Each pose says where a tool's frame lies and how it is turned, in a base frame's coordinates. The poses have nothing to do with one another.
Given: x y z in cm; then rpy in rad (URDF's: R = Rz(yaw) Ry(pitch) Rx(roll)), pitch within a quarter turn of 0, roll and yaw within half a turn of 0.
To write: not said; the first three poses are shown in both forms.
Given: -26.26, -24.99, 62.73, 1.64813, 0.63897, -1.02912
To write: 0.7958, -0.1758, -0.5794, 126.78, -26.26, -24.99, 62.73
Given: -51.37, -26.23, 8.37, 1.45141, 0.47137, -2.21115
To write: 0.4537, -0.5074, -0.7326, 158.35, -51.37, -26.23, 8.37
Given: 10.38, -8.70, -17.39, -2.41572, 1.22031, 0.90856
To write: -0.7780, -0.1535, 0.6092, 176.98, 10.38, -8.70, -17.39
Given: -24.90, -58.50, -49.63, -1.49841, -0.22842, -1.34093
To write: -0.6822, 0.4162, -0.6011, 117.10, -24.90, -58.50, -49.63
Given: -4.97, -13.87, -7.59, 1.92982, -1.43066, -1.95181
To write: 0.0529, -0.9958, -0.0742, 93.15, -4.97, -13.87, -7.59
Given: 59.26, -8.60, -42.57, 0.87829, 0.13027, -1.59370
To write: 0.4280, -0.3314, -0.8408, 104.60, 59.26, -8.60, -42.57
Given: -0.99, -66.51, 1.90, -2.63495, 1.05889, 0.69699
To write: -0.8291, -0.1665, 0.5338, 175.83, -0.99, -66.51, 1.90
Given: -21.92, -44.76, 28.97, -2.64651, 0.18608, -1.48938
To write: -0.7154, 0.6913, -0.1021, 152.18, -21.92, -44.76, 28.97
